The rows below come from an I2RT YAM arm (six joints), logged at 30 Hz.
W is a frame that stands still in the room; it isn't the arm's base.
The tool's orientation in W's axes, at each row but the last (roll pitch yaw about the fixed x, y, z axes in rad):
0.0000, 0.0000, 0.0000
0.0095, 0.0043, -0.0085
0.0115, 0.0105, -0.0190
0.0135, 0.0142, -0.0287
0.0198, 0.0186, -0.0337
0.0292, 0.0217, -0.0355
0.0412, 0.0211, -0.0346
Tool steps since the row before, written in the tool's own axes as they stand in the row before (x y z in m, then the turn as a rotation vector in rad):
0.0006, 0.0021, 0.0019, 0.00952, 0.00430, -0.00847
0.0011, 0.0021, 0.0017, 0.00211, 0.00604, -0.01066
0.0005, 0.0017, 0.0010, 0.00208, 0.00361, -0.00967
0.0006, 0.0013, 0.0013, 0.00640, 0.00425, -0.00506
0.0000, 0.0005, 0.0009, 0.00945, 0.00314, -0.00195
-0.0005, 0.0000, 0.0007, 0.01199, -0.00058, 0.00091
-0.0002, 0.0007, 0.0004, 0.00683, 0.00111, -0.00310
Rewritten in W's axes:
0.0006, 0.0021, 0.0019, 0.00952, 0.00430, -0.00847
0.0011, 0.0021, 0.0017, 0.00212, 0.00612, -0.01061
0.0005, 0.0017, 0.0010, 0.00205, 0.00368, -0.00965
0.0007, 0.0013, 0.0013, 0.00645, 0.00413, -0.00509
0.0000, 0.0005, 0.0009, 0.00951, 0.00286, -0.00206
-0.0005, 0.0000, 0.0007, 0.01198, -0.00103, 0.00063
-0.0002, 0.0007, 0.0004, 0.00680, 0.00100, -0.00320

